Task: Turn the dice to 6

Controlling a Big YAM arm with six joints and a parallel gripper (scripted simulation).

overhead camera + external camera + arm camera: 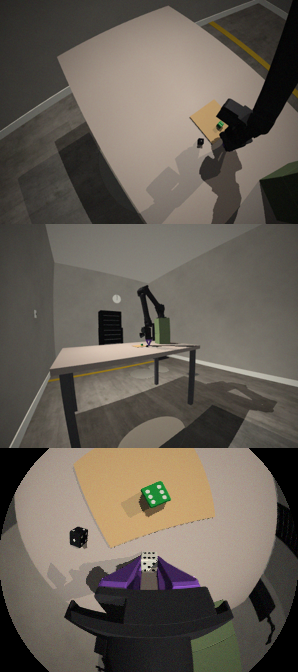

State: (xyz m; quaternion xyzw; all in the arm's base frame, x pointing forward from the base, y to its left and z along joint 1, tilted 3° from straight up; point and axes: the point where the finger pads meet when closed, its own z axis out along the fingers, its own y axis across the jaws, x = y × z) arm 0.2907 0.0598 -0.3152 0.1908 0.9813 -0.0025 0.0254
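My hand is right at the white die. Round my hand: black die (7 cm to the left, 7 cm ahead); then tan mat (10 cm ahead, 3 cm to the right, 1 cm below); then green die (7 cm ahead, 4 cm to the right).
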